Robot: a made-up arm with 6 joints.
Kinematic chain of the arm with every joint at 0, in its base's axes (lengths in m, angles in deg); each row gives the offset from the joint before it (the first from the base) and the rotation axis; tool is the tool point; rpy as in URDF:
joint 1: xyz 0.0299 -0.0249 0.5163 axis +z
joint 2: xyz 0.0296 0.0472 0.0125 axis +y
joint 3: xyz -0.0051 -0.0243 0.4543 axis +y
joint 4: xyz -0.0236 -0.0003 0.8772 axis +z
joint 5: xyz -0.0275 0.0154 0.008 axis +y
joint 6: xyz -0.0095 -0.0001 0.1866 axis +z
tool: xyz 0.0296 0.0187 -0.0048 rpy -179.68 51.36 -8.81
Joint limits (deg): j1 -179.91..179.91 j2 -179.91..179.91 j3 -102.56..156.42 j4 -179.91..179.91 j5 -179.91..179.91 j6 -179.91..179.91
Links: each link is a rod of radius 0.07 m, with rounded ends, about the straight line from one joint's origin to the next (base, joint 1, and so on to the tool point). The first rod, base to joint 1, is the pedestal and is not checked.
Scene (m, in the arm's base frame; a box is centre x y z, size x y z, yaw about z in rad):
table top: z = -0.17
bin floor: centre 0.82 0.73 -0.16 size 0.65 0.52 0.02 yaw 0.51
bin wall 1: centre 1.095 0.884 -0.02 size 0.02 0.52 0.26 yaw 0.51
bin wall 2: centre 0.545 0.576 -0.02 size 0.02 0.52 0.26 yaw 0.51
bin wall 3: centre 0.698 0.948 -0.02 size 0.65 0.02 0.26 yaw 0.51
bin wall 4: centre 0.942 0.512 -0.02 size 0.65 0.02 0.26 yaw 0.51
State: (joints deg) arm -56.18 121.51 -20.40 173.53 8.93 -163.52
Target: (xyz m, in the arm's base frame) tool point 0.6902 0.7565 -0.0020
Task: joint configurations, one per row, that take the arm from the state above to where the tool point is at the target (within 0.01 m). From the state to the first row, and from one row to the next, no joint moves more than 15 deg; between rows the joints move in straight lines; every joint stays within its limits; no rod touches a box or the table.
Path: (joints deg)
1: -41.27 109.49 -5.89 174.40 -2.00 -164.49
2: -26.37 97.47 8.62 175.27 -12.93 -165.46
3: -11.46 85.44 23.12 176.13 -23.85 -166.43
4: 3.44 73.42 37.63 177.00 -34.78 -167.39
5: 18.35 61.40 52.14 177.87 -45.71 -168.36
6: 33.26 49.38 66.65 178.74 -56.64 -169.33
7: 48.16 37.36 81.15 179.61 -67.56 -170.30
8: 48.11 48.41 76.61 179.76 -61.39 -169.55
9: 48.06 59.45 72.06 179.91 -55.22 -168.81

